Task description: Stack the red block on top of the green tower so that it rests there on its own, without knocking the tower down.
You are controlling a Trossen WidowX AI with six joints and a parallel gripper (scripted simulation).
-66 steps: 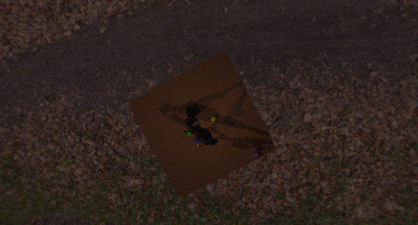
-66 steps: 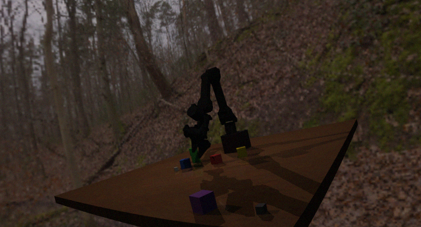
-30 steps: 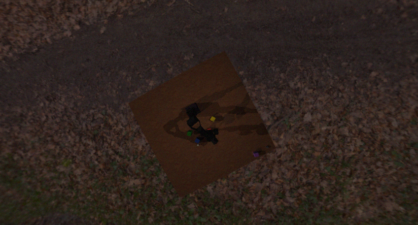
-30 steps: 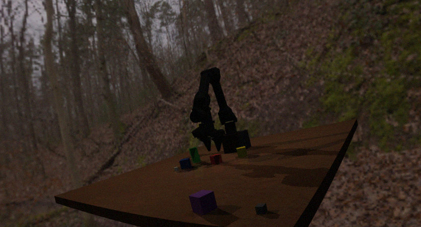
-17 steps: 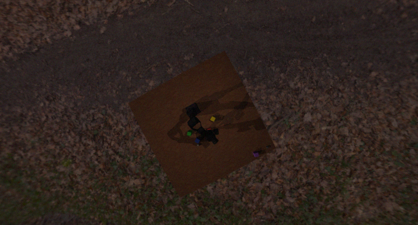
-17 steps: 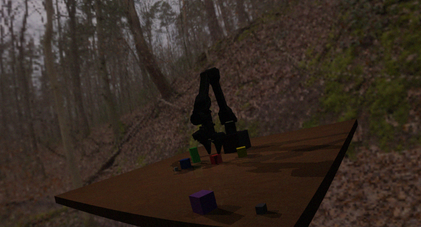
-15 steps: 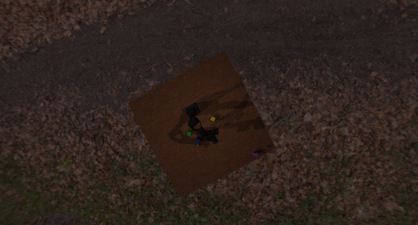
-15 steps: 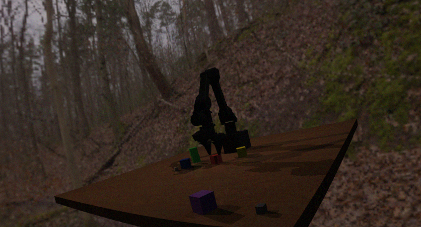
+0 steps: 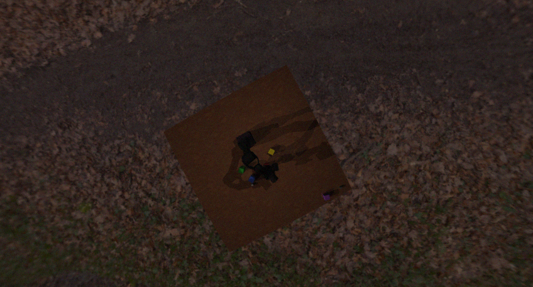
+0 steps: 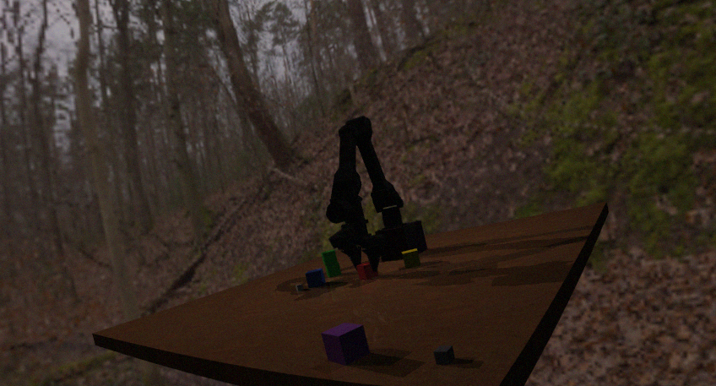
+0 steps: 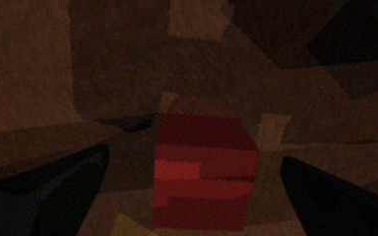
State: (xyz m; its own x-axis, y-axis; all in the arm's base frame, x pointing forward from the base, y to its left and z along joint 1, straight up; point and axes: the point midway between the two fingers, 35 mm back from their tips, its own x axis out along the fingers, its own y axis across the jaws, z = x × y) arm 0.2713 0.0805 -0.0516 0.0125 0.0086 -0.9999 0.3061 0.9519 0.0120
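The red block is right at my gripper tip. Round my gripper tip: blue block 50 mm ahead, 170 mm to the right; then yellow block 100 mm behind, 90 mm to the left; then tiny pale cube 100 mm ahead, 190 mm to the right, 10 mm below.
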